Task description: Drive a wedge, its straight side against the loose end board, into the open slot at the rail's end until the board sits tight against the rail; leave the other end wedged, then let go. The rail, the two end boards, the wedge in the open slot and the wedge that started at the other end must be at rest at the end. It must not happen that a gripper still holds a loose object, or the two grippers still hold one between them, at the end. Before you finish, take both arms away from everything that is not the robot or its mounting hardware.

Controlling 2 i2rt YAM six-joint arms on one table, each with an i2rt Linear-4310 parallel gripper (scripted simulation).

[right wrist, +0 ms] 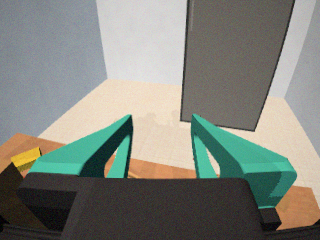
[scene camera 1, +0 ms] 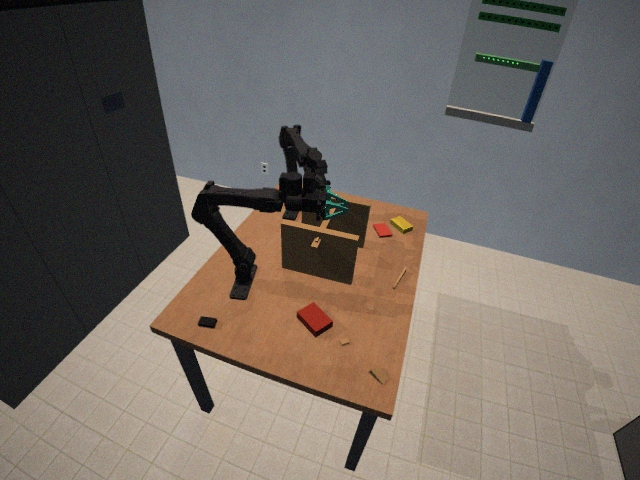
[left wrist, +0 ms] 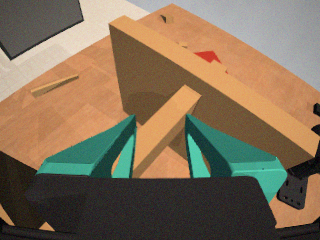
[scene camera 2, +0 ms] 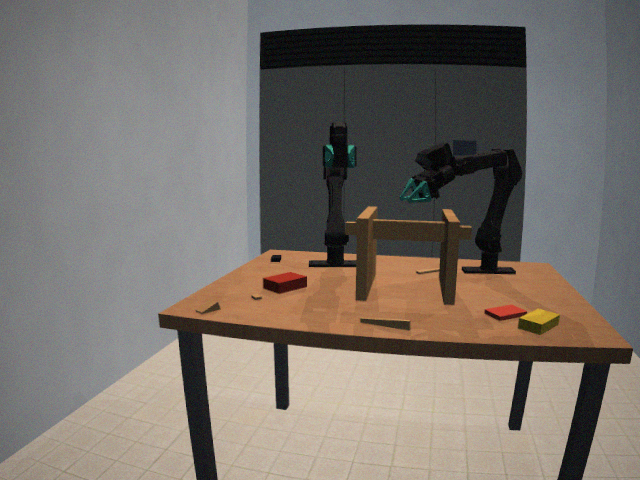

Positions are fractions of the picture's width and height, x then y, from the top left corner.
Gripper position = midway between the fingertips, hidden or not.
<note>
In view: my left gripper (scene camera 2: 0.63, 0.42) and my right gripper (right wrist: 0.50, 0.51).
My left gripper shows as well in the left wrist view (left wrist: 0.50, 0.51).
</note>
